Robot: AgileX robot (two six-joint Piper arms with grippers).
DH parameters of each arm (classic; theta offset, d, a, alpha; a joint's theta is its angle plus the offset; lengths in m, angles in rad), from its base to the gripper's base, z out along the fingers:
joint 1: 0 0.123 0 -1.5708
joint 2: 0.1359 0 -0.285 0
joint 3: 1.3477 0 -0.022 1.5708
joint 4: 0 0.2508 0 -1.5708
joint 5: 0 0 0.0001 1.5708
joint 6: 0 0.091 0 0
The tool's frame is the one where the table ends.
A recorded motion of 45 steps. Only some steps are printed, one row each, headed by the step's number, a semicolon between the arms.
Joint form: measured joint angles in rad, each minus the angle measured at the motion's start. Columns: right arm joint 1, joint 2, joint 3, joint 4, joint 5, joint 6; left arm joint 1, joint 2, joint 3, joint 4, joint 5, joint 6.
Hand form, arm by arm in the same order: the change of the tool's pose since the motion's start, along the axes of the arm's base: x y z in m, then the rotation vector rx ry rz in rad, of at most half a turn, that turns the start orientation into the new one. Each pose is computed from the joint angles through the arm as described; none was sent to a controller.
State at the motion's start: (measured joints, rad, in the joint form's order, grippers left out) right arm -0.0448 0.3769 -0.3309 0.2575 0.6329 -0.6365; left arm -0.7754 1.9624 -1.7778 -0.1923 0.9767 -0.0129
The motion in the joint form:
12: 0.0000 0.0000 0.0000 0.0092 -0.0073 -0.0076; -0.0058 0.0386 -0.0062 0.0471 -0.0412 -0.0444
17: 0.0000 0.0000 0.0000 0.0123 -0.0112 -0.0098; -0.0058 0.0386 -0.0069 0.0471 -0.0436 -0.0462
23: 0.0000 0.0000 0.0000 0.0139 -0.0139 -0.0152; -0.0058 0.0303 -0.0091 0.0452 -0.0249 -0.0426
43: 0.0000 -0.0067 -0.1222 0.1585 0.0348 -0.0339; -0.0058 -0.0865 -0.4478 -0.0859 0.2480 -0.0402
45: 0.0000 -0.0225 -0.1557 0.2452 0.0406 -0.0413; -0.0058 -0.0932 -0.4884 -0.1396 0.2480 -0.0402
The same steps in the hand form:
12: 0.0004 0.0003 0.0007 0.0026 -0.0083 0.0026; 0.0078 -0.0060 -0.0141 0.0172 -0.0199 0.0342
17: 0.0006 0.0004 0.0010 0.0037 -0.0125 0.0028; 0.0080 -0.0061 -0.0138 0.0145 -0.0213 0.0361
23: 0.0007 0.0004 0.0012 0.0007 -0.0158 0.0050; 0.0060 -0.0045 -0.0102 0.0196 -0.0157 0.0304
43: -0.0030 0.0092 0.0404 0.1228 -0.1082 0.0446; -0.0340 0.0174 0.1571 -0.2696 -0.1333 -0.0458
45: -0.0073 0.0140 0.0540 0.1989 -0.1581 0.0658; -0.0412 0.0183 0.1723 -0.3386 -0.1315 -0.0651

